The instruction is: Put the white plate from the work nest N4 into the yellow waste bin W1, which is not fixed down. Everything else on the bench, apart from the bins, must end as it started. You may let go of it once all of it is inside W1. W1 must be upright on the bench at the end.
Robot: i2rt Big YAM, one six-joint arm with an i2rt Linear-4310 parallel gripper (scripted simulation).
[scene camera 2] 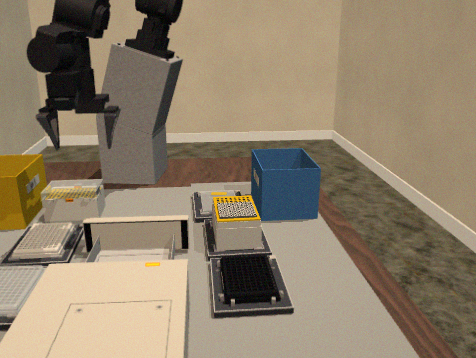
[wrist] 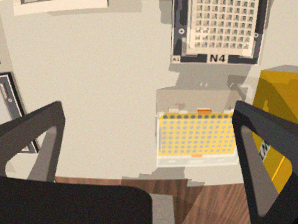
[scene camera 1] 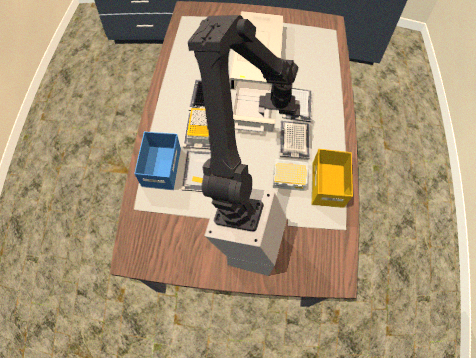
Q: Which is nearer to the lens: the instrument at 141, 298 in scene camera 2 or the black plate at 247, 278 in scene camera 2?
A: The instrument.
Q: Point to a yellow waste bin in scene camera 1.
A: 332, 170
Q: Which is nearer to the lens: the instrument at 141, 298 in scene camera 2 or the white plate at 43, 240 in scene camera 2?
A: The instrument.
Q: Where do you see a yellow-topped tip box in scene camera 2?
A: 238, 226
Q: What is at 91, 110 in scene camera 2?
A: My gripper.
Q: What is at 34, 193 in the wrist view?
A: My gripper.
